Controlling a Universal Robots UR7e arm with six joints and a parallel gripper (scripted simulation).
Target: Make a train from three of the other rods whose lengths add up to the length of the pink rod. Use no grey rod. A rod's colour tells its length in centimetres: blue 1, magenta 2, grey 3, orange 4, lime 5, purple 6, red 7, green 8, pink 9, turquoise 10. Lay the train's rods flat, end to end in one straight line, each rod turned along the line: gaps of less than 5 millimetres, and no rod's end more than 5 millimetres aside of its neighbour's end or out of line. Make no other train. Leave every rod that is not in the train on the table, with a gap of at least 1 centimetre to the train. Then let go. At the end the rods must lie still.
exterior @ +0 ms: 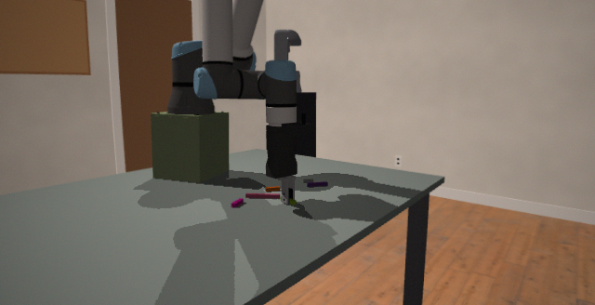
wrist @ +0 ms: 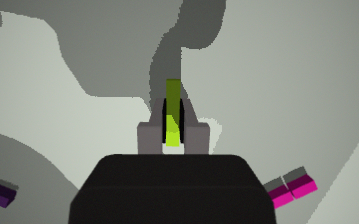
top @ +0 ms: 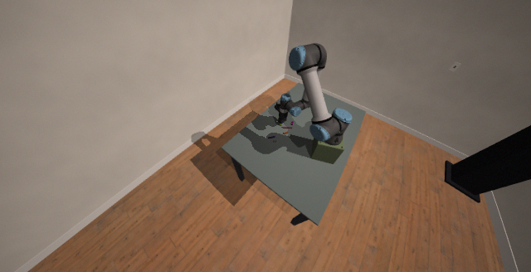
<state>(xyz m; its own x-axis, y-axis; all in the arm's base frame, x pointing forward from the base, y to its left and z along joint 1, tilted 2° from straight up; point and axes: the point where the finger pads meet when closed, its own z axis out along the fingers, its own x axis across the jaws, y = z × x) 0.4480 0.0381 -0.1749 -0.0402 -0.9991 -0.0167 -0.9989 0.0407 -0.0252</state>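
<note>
My hand is 80 mm past the pink rod, 20 mm to the left of it and 20 mm above it. Also, from my hand: lime rod (10 mm below); then purple rod (170 mm to the left, 60 mm behind, 20 mm below); then orange rod (110 mm behind, 40 mm to the left, 20 mm below).
</note>
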